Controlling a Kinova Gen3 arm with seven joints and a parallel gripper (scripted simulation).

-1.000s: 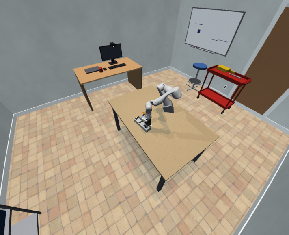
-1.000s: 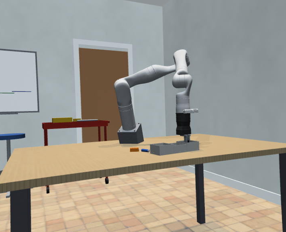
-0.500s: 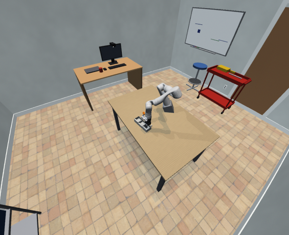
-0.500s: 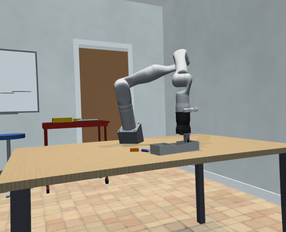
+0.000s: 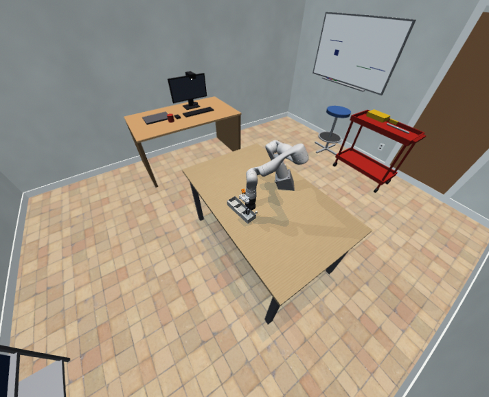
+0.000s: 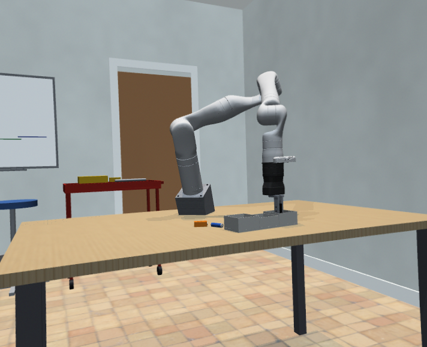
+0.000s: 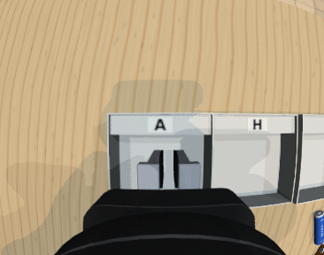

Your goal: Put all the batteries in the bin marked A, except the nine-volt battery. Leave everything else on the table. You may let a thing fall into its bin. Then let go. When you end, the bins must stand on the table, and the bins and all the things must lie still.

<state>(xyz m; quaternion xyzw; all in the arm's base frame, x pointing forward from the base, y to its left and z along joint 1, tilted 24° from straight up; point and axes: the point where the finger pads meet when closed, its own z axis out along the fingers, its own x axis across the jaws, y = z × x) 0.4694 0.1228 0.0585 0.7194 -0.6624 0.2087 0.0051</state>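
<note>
The blue cylindrical battery is 20 cm to the right of my hand, 10 cm behind it and 5 cm below it. Also, from my hand: white die (8 cm behind, 5 cm below, 1 cm to the left); then black bolt (7 cm behind, 6 cm to the right, 5 cm below); then bin row (8 cm to the right, 3 cm below).
</note>
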